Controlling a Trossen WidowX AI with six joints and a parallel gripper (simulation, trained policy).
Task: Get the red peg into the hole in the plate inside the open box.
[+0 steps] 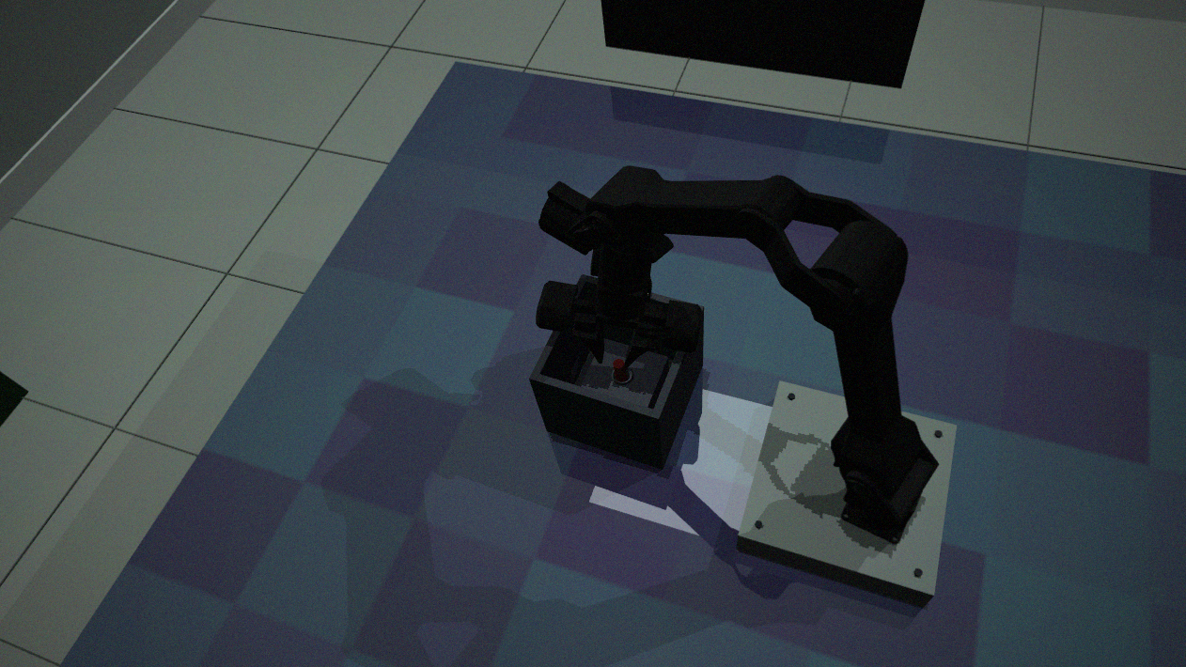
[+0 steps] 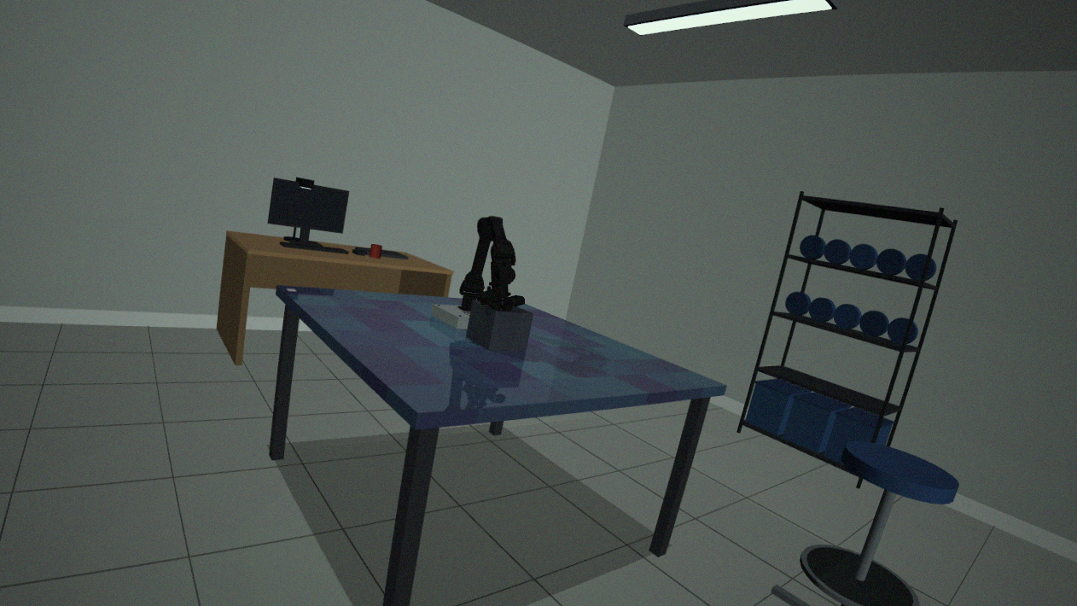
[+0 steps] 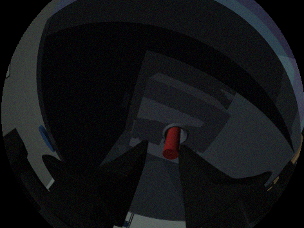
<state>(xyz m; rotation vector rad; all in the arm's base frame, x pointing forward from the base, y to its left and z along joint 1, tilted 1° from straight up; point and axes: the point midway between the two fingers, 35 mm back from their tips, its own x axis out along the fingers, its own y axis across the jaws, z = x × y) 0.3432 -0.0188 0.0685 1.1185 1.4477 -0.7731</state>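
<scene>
Now: gripper tip 1 cm past the red peg and 4 cm above it. The rest, counted from my gripper tip: grey plate 1 cm behind, 4 cm below.
</scene>
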